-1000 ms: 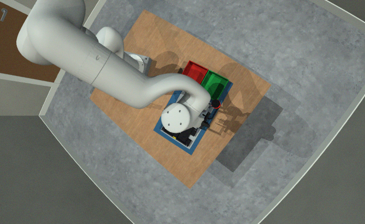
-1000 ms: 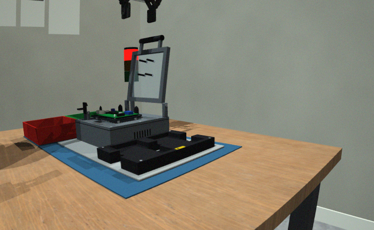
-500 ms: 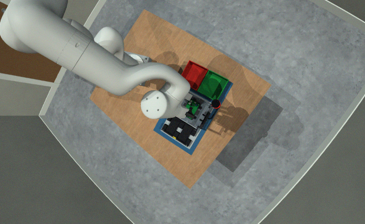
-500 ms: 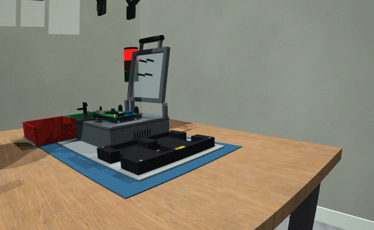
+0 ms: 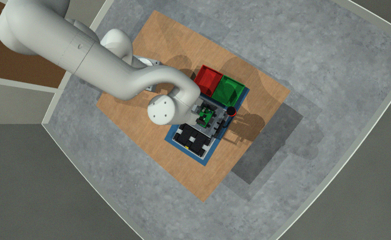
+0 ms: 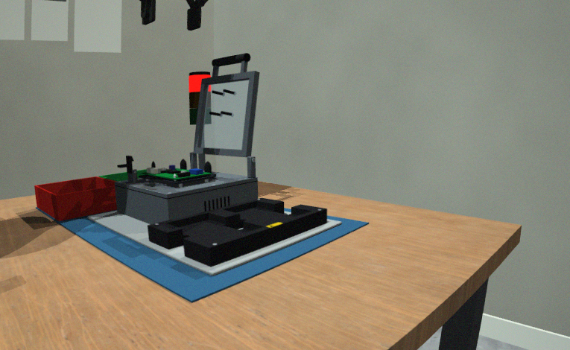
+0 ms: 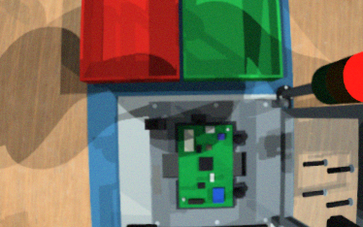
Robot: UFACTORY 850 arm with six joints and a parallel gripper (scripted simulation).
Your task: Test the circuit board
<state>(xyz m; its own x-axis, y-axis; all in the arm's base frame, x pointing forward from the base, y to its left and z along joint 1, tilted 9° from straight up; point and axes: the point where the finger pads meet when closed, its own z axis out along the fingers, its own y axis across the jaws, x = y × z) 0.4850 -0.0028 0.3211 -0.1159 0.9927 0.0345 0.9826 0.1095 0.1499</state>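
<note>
Now: the green circuit board 260 mm below my hand. Round my hand: black hook: 240 mm below, 70 mm behind, 50 mm to the left; then see-through lid: 150 mm below, 120 mm ahead, 10 mm to the left; then green bin: 320 mm below, 200 mm to the left, 20 mm ahead.
</note>
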